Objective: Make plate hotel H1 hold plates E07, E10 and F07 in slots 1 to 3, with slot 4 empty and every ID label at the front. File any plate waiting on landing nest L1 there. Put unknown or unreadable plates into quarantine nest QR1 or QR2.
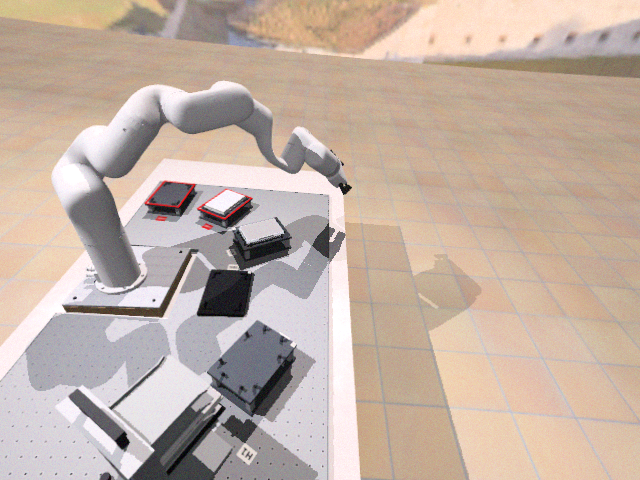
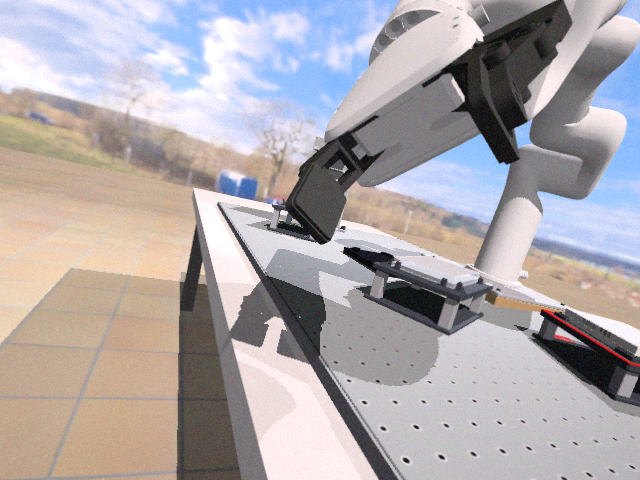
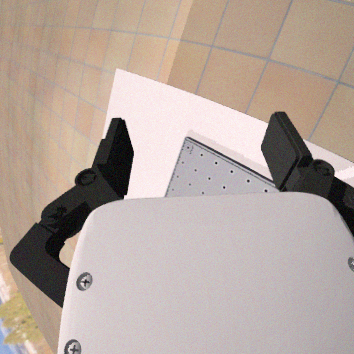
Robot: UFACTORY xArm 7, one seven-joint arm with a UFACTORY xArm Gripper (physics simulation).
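Note:
My gripper is open and empty, high above the far end of the table. A pale hotel-like structure stands at the near end, by the H1 label; its slots and plate IDs are unreadable. A white plate rests on a dark raised nest, its nest label unreadable. Another white plate rests on a red-rimmed nest. A second red-rimmed nest holds no plate.
A flat black pad lies mid-table. A dark grey raised platform with small posts stands between the pad and the pale structure. The arm's base plate is at the left. The table's pale edge borders the tiled floor.

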